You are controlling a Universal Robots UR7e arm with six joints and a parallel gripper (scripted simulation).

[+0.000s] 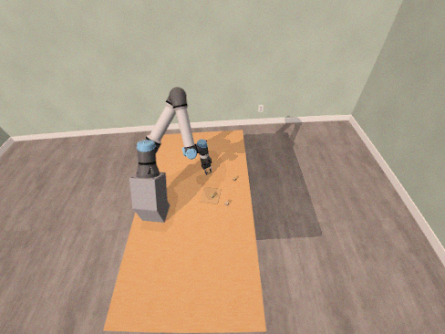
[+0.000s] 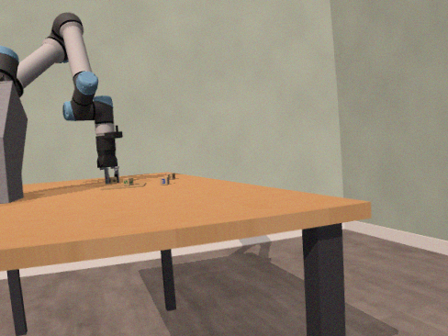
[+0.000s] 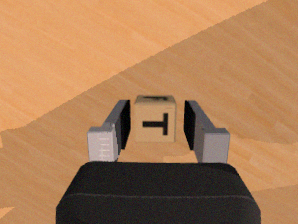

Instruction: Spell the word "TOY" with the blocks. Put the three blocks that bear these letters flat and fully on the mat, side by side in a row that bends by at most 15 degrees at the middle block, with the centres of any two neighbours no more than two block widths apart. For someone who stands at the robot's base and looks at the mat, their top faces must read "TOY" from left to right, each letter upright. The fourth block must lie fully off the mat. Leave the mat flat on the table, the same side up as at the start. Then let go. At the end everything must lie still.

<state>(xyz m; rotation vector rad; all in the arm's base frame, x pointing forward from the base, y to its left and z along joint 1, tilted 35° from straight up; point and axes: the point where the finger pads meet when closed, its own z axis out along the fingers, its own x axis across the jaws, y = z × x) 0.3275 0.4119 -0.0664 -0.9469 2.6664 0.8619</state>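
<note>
My hand is 1 cm above the T block. The rest, counted from my hand: O block 8 cm ahead, 24 cm to the right; then Y block 20 cm ahead, 29 cm to the right, 1 cm below; then tan mat 6 cm ahead, 22 cm to the right, 2 cm below.
</note>
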